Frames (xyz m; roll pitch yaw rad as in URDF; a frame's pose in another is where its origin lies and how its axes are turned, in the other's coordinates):
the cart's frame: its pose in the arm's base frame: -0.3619 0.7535 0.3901 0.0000 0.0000 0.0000
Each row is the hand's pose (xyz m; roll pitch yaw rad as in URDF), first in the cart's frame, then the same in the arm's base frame.
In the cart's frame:
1: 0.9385 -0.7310 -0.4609 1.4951 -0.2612 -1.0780
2: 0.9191 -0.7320 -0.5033 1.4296 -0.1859 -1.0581
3: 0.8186 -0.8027 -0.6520 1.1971 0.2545 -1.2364
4: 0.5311 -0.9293 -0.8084 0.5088 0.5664 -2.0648
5: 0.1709 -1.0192 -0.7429 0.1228 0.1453 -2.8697
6: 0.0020 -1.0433 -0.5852 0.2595 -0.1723 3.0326
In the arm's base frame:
1: 0.5766 0.0225 -0.0708 1.4951 -0.2612 -1.0780
2: 0.5572 0.0215 -0.1132 1.4296 -0.1859 -1.0581
3: 0.4567 -0.0492 -0.2619 1.1971 0.2545 -1.2364
4: 0.1692 -0.1758 -0.4183 0.5088 0.5664 -2.0648
5: -0.1910 -0.2657 -0.3528 0.1228 0.1453 -2.8697
6: -0.3599 -0.2898 -0.1951 0.2595 -0.1723 3.0326

